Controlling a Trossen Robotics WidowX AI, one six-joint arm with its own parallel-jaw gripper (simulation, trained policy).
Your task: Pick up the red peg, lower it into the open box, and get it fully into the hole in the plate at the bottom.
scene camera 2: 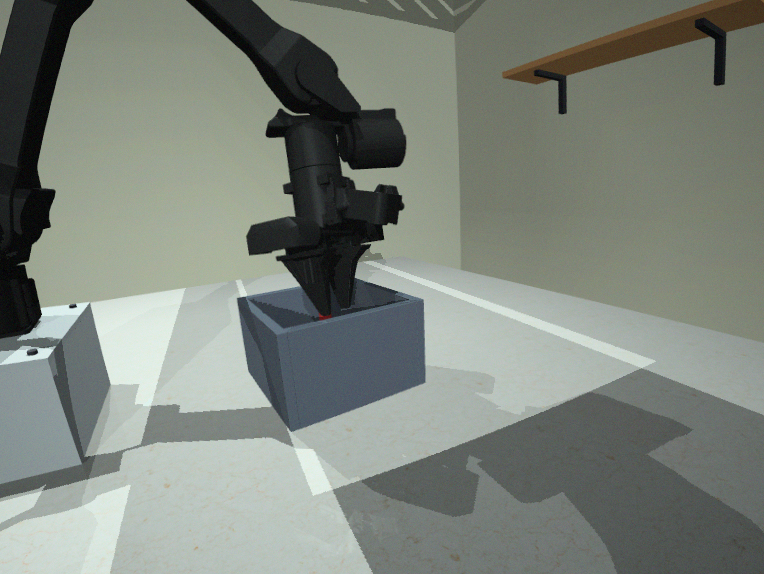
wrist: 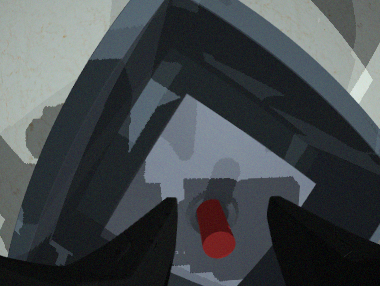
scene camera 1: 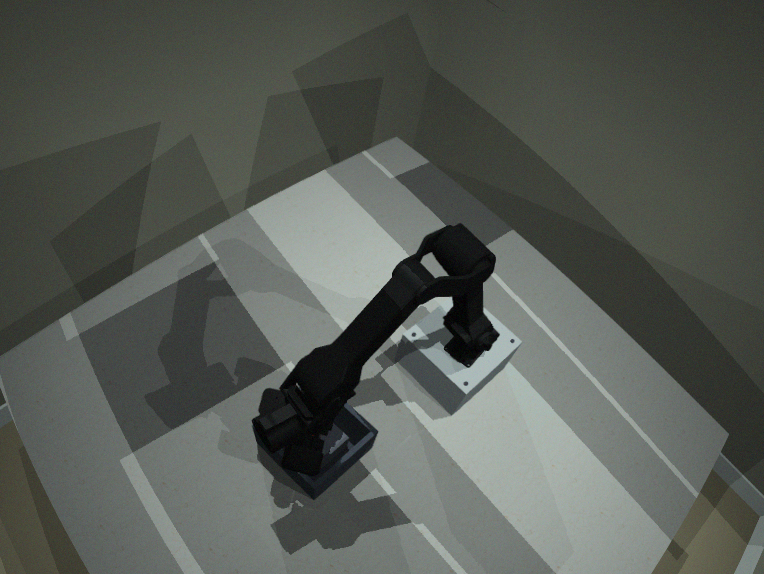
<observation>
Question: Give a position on a box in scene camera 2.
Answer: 309,373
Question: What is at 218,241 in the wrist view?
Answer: A red peg.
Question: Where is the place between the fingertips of the gripper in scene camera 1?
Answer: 306,429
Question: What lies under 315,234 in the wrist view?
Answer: The gripper.
</observation>
